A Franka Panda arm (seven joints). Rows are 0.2 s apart.
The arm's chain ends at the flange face. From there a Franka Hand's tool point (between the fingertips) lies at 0.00 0.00 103.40 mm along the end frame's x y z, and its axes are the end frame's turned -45 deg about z.
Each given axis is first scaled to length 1.
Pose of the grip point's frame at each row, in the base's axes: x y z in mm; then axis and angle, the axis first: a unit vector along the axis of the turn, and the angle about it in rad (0 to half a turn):
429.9 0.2 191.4 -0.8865 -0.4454 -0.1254 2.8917
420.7 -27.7 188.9 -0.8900 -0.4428 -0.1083 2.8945
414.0 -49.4 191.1 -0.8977 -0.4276 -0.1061 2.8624
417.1 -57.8 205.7 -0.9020 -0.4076 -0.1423 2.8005
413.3 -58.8 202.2 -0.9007 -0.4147 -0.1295 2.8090
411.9 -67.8 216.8 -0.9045 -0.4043 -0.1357 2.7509
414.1 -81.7 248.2 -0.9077 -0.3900 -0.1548 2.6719
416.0 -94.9 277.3 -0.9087 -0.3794 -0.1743 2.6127
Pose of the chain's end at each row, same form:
418.7 -33.8 288.4 -0.9950 -0.0727 -0.0682 2.8146
412.3 -60.0 286.8 -0.9962 -0.0688 -0.0528 2.8304
406.9 -84.2 288.2 -0.9977 -0.0518 -0.0445 2.8024
405.4 -100.6 299.1 -0.9973 -0.0316 -0.0661 2.7175
403.8 -100.0 296.6 -0.9977 -0.0387 -0.0558 2.7352
403.4 -114.3 308.7 -0.9984 -0.0276 -0.0501 2.6769
404.9 -136.0 335.7 -0.9986 -0.0131 -0.0520 2.5894
405.3 -155.0 360.7 -0.9983 -0.0028 -0.0582 2.5199

